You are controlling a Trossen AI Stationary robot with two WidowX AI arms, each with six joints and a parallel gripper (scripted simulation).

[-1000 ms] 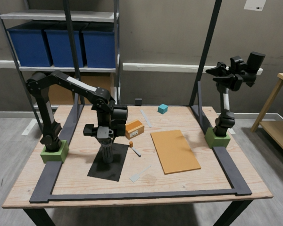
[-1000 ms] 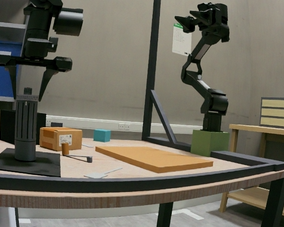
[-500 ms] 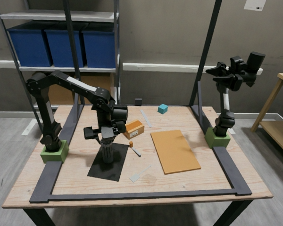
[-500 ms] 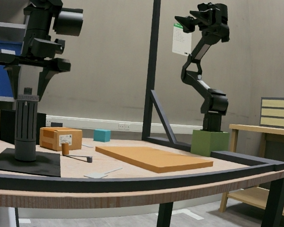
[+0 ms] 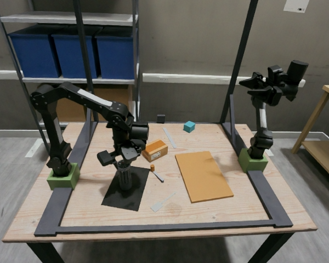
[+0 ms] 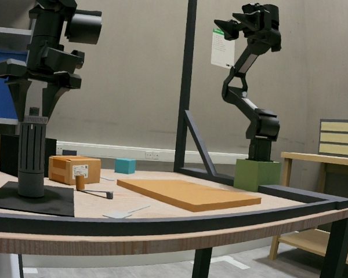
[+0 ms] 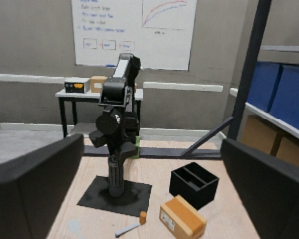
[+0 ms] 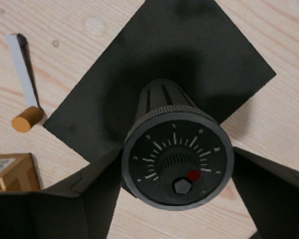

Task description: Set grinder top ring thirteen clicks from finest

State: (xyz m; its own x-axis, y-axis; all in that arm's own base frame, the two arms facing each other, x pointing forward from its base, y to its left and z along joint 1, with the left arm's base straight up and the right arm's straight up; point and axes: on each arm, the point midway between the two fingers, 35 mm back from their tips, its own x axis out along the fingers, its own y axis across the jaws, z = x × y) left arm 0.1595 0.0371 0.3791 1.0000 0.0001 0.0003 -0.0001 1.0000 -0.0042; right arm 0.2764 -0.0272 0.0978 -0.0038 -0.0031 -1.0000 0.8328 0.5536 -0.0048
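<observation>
Now: right hand 3 cm above the top ring. From my right hand the other things lie so: dark hand grinder: 6 cm below, 1 cm ahead; then crank: 16 cm below, 15 cm to the left, 5 cm behind; then black mat: 17 cm below, 1 cm to the left, 1 cm behind.
</observation>
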